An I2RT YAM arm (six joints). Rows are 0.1 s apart.
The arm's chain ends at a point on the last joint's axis. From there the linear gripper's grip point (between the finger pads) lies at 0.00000 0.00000 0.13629 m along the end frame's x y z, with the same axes.
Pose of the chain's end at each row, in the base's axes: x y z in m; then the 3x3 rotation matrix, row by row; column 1 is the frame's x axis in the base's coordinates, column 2 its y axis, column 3 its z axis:
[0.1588 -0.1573 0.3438], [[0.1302 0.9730 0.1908], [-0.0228 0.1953 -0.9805], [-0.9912 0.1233 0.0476]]
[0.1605 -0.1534 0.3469], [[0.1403 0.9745 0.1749], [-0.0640 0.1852 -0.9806], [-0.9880 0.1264 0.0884]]
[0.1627 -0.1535 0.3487], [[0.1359 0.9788 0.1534], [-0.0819 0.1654 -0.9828], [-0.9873 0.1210 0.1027]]
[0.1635 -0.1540 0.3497], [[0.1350 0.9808 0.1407], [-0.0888 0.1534 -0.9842], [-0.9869 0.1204 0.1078]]
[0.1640 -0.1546 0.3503], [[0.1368 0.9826 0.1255], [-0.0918 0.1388 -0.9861], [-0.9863 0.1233 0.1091]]
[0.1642 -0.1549 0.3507], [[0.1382 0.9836 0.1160], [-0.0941 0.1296 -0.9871], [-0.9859 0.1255 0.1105]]
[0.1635 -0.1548 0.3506], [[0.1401 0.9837 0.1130], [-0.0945 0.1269 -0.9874], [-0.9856 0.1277 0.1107]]
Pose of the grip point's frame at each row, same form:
[0.1848 -0.2909 0.3503], [[0.1302 0.9730 0.1908], [-0.0228 0.1953 -0.9805], [-0.9912 0.1233 0.0476]]
[0.1843 -0.2870 0.3589], [[0.1403 0.9745 0.1749], [-0.0640 0.1852 -0.9806], [-0.9880 0.1264 0.0884]]
[0.1836 -0.2874 0.3627], [[0.1359 0.9788 0.1534], [-0.0819 0.1654 -0.9828], [-0.9873 0.1210 0.1027]]
[0.1827 -0.2881 0.3644], [[0.1350 0.9808 0.1407], [-0.0888 0.1534 -0.9842], [-0.9869 0.1204 0.1078]]
[0.1811 -0.2890 0.3652], [[0.1368 0.9826 0.1255], [-0.0918 0.1388 -0.9861], [-0.9863 0.1233 0.1091]]
[0.1800 -0.2894 0.3658], [[0.1382 0.9836 0.1160], [-0.0941 0.1296 -0.9871], [-0.9859 0.1255 0.1105]]
[0.1789 -0.2894 0.3657], [[0.1401 0.9837 0.1130], [-0.0945 0.1269 -0.9874], [-0.9856 0.1277 0.1107]]

